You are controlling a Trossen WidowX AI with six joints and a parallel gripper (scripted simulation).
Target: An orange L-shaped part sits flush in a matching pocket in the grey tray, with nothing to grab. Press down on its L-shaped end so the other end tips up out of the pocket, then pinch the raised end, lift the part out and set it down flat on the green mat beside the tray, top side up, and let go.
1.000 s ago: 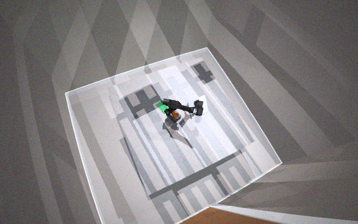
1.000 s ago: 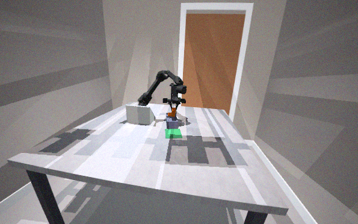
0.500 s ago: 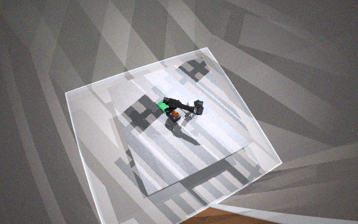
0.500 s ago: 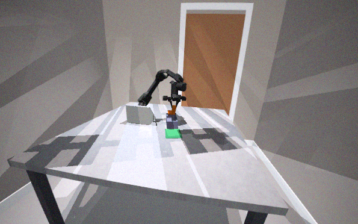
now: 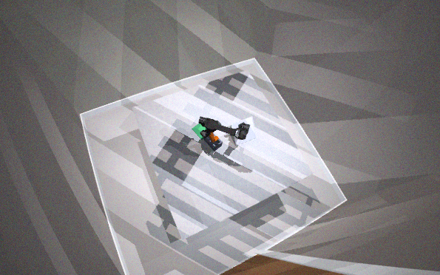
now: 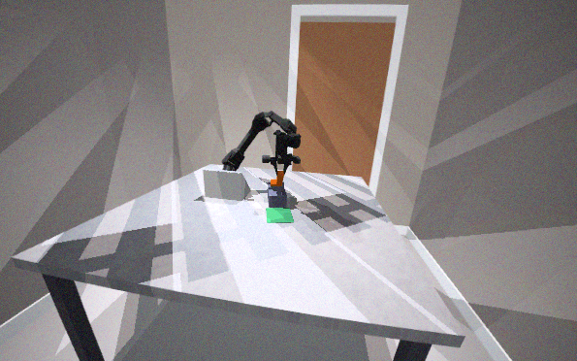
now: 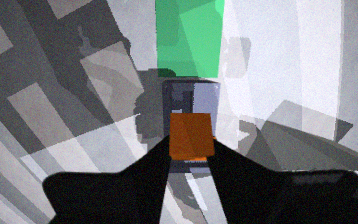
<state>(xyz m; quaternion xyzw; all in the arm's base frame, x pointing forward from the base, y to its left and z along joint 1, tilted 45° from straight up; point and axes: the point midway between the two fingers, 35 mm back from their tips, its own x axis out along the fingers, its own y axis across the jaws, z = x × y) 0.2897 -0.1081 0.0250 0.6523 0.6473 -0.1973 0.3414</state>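
Now: gripper tip 170 mm above the green mat, 120 mm to the left of it and 10 mm short of it. Round my gripper tip: orange L-shaped part (30 mm to the left, 30 mm below, 20 mm behind).
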